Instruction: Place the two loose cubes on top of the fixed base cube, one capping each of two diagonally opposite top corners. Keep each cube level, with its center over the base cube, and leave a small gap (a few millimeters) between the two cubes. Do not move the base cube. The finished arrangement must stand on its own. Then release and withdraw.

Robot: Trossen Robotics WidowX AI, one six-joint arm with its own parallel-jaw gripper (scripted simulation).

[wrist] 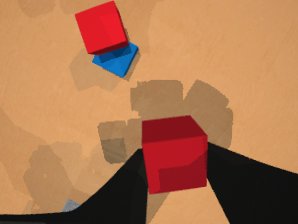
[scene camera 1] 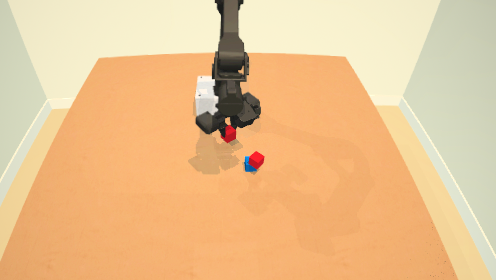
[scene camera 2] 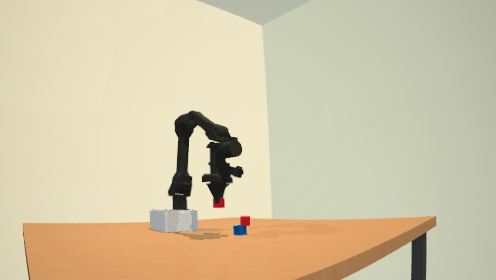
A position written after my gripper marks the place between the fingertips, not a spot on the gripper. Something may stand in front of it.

My gripper (scene camera 1: 228, 133) carries a red cube (wrist: 175, 149). I also see a blue base cube (wrist: 118, 62).
My gripper is seen too in the wrist view (wrist: 172, 151) and in scene camera 2 (scene camera 2: 218, 203).
